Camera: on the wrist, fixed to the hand. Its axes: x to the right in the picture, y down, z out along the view.
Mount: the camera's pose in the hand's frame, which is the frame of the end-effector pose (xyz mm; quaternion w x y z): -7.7 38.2 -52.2 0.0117 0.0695 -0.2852 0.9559
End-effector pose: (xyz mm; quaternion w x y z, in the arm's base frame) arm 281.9 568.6 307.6 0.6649 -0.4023 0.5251 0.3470
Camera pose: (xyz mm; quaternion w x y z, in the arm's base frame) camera 224.7 538.0 302.1 0.1462 -0.6424 -0.2252 -0.7178
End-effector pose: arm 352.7 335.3 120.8 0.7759 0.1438 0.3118 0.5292
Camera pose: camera 289.7 337.9 104.6 0.4178 -0.5046 0.3183 -0.6852
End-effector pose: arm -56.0 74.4 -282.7 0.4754 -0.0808 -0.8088 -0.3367
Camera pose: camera 2.6 72.5 -254.4 0.1024 -0.8370 -0.0912 0.5297
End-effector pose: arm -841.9 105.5 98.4 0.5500 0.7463 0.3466 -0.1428
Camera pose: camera -830.4 144.8 149.0 0.1899 0.3375 -0.8761 0.2871
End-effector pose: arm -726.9 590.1 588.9 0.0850 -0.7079 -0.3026 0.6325
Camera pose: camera -665.3 569.0 585.9 0.6407 0.1112 -0.6929 -0.3116
